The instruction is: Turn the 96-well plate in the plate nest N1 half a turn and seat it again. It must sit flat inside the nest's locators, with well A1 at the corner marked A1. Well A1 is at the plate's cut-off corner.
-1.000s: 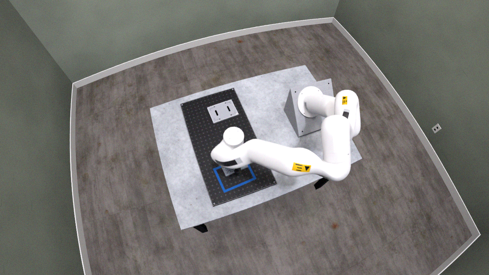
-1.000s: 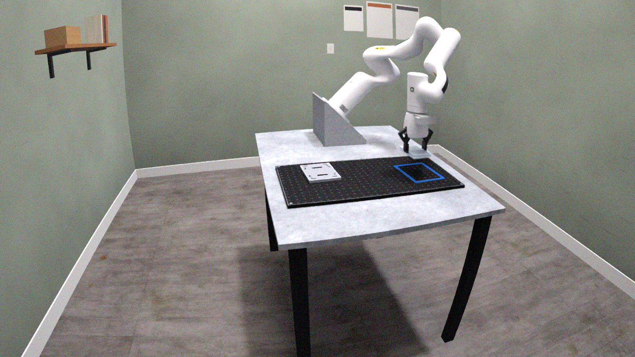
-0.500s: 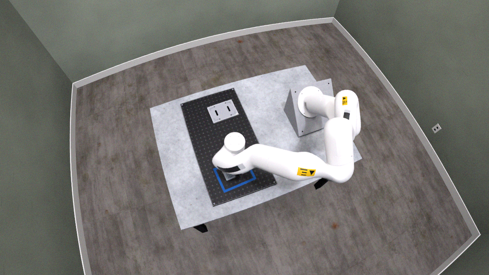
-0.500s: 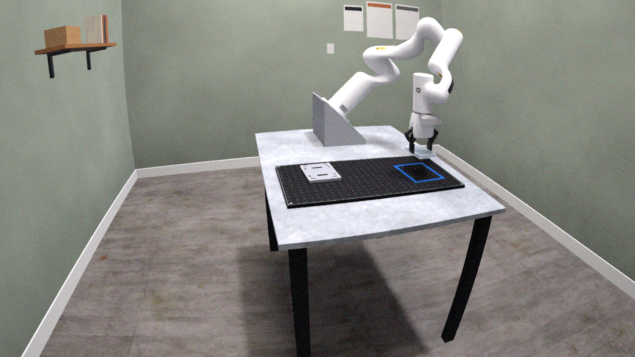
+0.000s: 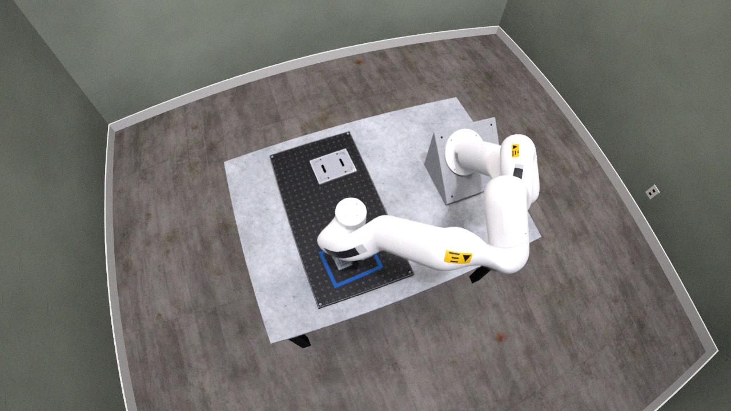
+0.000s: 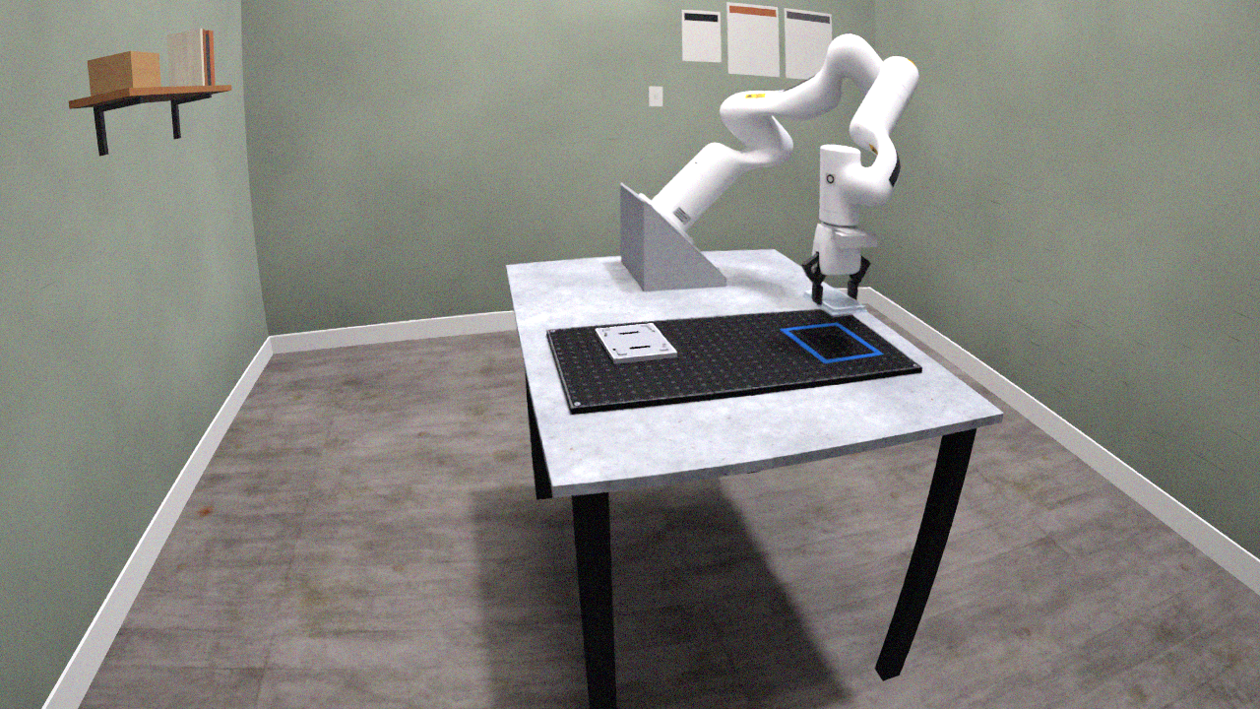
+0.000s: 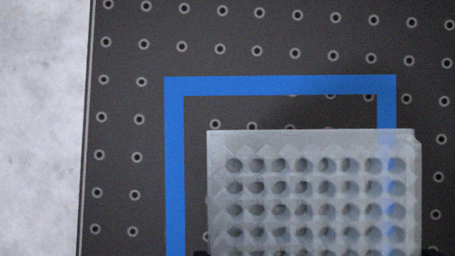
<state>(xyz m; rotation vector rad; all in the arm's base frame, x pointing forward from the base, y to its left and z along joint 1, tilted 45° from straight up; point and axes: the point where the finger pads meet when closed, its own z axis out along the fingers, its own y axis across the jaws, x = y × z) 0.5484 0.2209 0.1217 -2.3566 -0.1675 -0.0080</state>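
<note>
My hand is 1 cm above the 96-well plate. Round my hand: slotted fixture plate: 5 cm behind, 41 cm to the right, 9 cm below.
</note>
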